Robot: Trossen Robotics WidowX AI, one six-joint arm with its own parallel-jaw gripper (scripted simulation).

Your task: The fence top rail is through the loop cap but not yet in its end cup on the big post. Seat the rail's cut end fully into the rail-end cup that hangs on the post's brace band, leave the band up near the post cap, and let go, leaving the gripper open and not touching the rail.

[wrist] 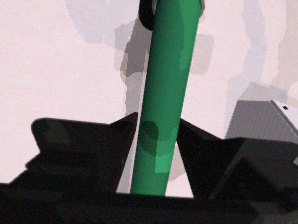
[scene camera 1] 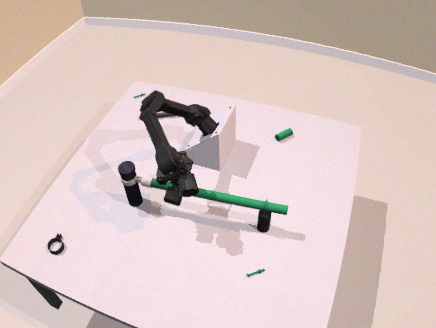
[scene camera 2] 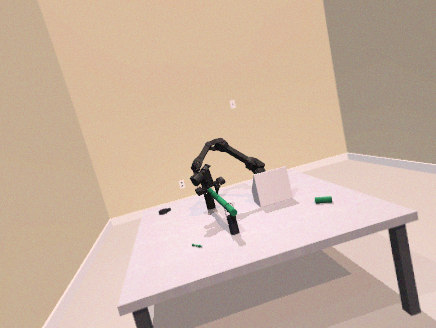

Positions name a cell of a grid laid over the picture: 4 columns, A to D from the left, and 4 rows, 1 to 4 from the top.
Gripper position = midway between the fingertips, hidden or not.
Observation:
In view: the gripper (wrist: C3) and a green rail (scene camera 1: C3).

